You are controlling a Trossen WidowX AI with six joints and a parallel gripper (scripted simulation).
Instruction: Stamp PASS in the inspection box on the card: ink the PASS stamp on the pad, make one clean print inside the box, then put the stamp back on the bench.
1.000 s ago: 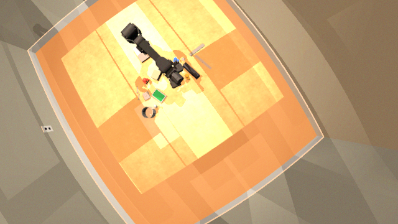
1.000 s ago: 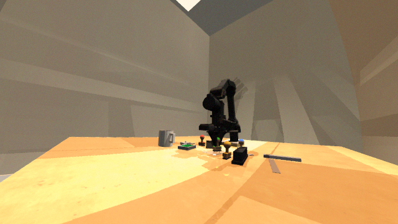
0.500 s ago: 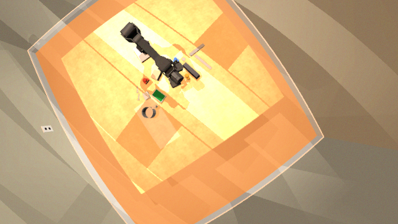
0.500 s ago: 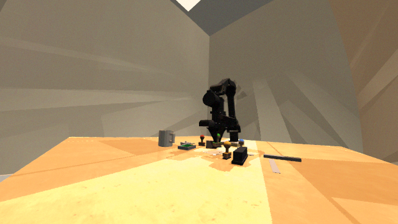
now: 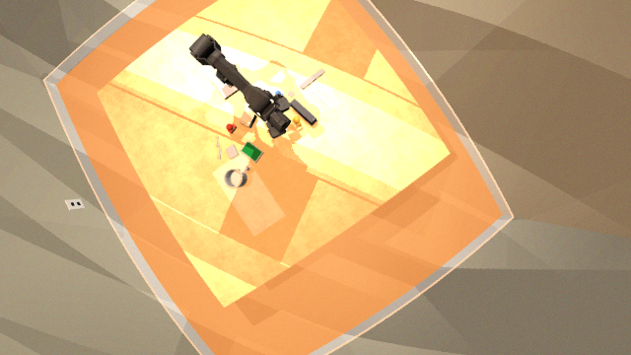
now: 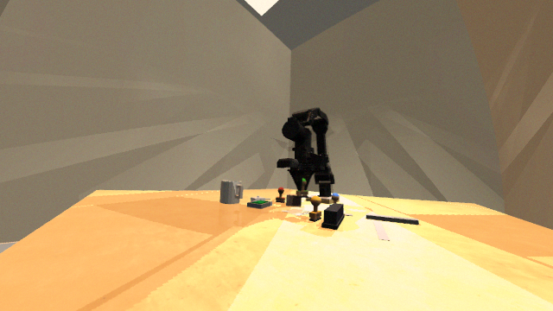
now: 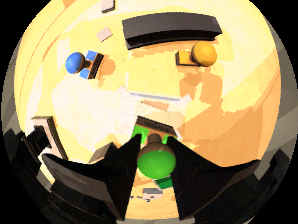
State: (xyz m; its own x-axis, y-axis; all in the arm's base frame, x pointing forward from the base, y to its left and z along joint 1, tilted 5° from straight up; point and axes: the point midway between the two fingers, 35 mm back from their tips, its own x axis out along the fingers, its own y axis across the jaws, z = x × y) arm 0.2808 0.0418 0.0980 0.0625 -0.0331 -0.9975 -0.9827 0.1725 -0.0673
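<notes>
Now: the pale card 70 mm below my gripper tip. Also, from my gripper tip: orange-knobbed stamp (60 mm ahead, 80 mm to the left, 50 mm below); green-knobbed stamp (right at my gripper tip); blue-knobbed stamp (80 mm behind, 80 mm to the left, 50 mm below).
</notes>
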